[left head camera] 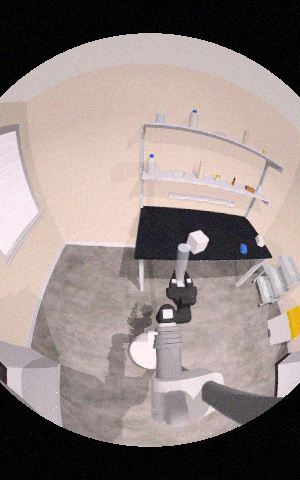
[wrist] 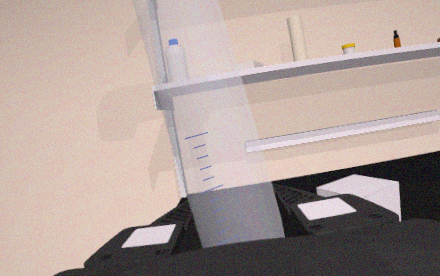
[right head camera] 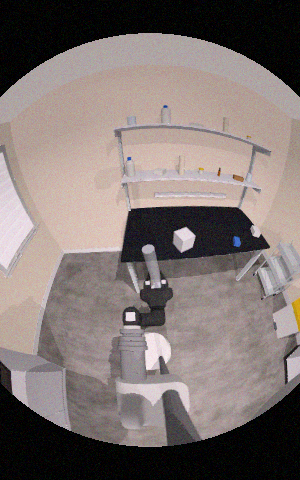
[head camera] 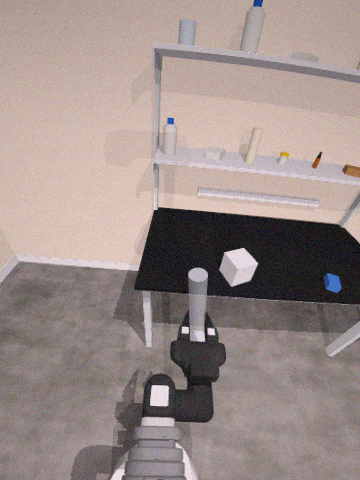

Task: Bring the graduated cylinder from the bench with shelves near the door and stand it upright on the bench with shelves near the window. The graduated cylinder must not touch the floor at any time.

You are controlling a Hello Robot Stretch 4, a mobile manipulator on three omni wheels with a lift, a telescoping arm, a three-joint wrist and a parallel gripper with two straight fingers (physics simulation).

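Places are measured from the robot's base along level axes (x ahead, y left, z up), in centimetres.
Pixels of known places: gripper, fingertip midpoint: [left head camera: 178,269] [wrist: 237,208] [right head camera: 154,271] [head camera: 196,311]; robot's base, origin of the base link: [left head camera: 150,348] [right head camera: 150,349].
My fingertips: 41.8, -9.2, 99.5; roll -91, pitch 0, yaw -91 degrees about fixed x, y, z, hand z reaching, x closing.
Ahead of a thing's pixels: the offset from my fingertips to its top centre, as dx, dy, dz. "spot": to the spot under its first point. Level surfaces: height alone.
The graduated cylinder {-2.3, +0.3, +18.4} [head camera: 198,300] [left head camera: 182,262] [right head camera: 151,262] [wrist: 220,150] is a tall, clear grey tube with blue marks. My gripper [head camera: 198,331] [left head camera: 181,281] [right head camera: 155,282] [wrist: 237,208] is shut on its lower part and holds it roughly upright, with a slight tilt in the wrist view. It is in front of the near left edge of a black-topped bench with shelves {dz -26.0} [head camera: 185,240] [left head camera: 165,230] [right head camera: 150,225], above the floor. The cylinder's base is hidden by the gripper in the wrist view. Which of the two benches this is, I cannot tell for certain.
A white cube {+38.3, -26.1, -13.0} [head camera: 239,267] [left head camera: 198,242] [right head camera: 184,239] and a blue block {+34.6, -79.8, -22.0} [head camera: 332,282] lie on the bench. Bottles and small containers stand on its shelves. A window {spot: +61.9, +164.9, +23.3} [left head camera: 15,195] is on the left wall. A wheeled cart stands right of the bench.
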